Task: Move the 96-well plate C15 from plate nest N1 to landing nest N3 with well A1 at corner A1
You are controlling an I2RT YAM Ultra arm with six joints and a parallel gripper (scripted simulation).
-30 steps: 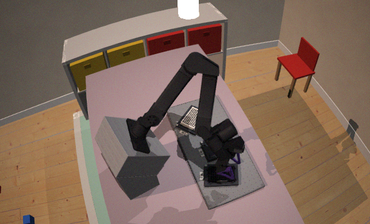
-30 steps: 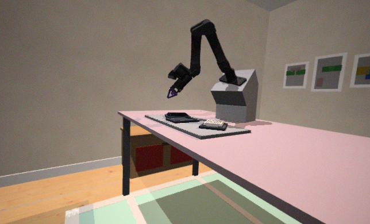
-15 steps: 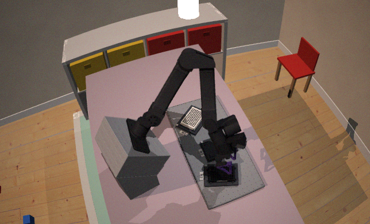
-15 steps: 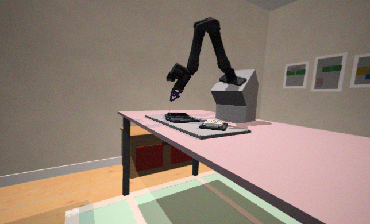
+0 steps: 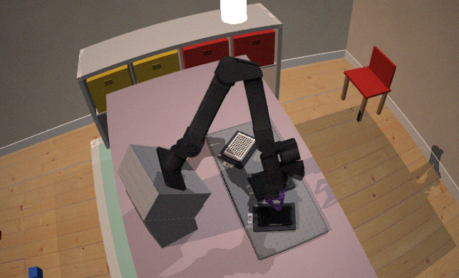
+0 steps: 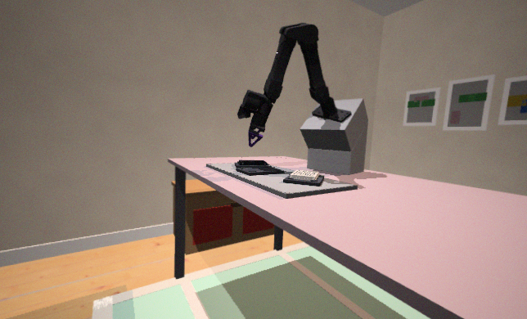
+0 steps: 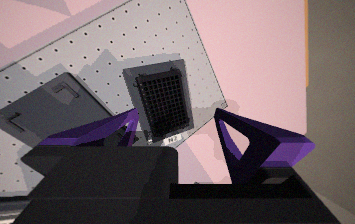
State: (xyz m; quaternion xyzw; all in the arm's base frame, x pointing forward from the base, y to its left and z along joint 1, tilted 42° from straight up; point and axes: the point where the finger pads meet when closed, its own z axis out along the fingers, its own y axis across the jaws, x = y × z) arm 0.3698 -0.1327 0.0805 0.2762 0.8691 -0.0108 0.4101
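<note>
My gripper is now 90 mm past the white 96-well plate C15, 350 mm to the right of it and 100 mm above it. Also, from my hand: deck label: 150 mm behind, 270 mm to the left, 120 mm below; then dark landing nest N3: 10 mm ahead, 160 mm to the left, 120 mm below; then black plate C51: 10 mm behind, 10 mm to the right, 100 mm below.
</note>
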